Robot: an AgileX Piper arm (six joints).
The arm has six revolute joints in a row. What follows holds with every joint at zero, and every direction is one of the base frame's.
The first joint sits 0.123 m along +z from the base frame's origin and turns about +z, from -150 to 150 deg.
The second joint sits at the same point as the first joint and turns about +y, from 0 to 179.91 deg.
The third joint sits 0.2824 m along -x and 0.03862 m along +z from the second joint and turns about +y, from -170 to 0 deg.
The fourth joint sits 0.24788 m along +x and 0.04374 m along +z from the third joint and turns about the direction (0.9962, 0, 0.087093), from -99.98 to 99.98 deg.
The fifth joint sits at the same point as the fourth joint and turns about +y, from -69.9 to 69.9 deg.
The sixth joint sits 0.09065 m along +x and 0.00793 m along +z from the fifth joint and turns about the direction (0.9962, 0, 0.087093), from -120 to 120 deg.
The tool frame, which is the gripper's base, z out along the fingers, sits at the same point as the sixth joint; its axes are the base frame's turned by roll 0, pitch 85.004 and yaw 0 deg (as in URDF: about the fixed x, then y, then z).
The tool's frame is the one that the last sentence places.
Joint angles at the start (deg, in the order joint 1, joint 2, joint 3, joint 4, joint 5, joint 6):
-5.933, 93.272, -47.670, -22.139, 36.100, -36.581
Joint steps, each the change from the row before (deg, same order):
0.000, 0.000, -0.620, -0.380, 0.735, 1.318
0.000, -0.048, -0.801, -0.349, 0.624, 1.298
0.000, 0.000, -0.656, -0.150, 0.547, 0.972
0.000, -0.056, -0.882, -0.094, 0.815, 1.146
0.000, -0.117, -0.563, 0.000, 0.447, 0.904
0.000, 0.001, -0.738, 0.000, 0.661, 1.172
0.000, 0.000, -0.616, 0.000, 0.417, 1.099
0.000, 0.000, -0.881, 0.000, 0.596, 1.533
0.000, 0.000, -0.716, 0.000, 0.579, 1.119
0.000, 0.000, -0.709, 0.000, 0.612, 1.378
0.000, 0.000, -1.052, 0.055, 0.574, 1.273
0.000, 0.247, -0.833, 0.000, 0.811, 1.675
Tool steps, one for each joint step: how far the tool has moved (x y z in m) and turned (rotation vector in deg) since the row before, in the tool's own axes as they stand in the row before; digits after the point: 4 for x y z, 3 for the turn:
-0.0003, -0.0023, -0.0017, 0.242, 0.374, 1.152
-0.0009, -0.0032, -0.0024, 0.479, 0.137, 1.218
-0.0008, -0.0024, -0.0018, 0.277, 0.115, 1.010
-0.0010, -0.0032, -0.0028, 0.318, 0.145, 1.301
-0.0007, -0.0021, -0.0022, 0.270, -0.044, 1.072
-0.0010, -0.0025, -0.0021, 0.201, 0.098, 1.356
-0.0010, -0.0022, -0.0018, 0.234, -0.040, 1.255
-0.0015, -0.0030, -0.0026, 0.332, -0.067, 1.758
-0.0012, -0.0024, -0.0021, 0.225, 0.023, 1.304
-0.0011, -0.0023, -0.0021, 0.205, 0.052, 1.564
-0.0022, -0.0035, -0.0032, 0.404, -0.251, 1.592
-0.0015, -0.0022, -0.0012, 0.051, 0.315, 1.832

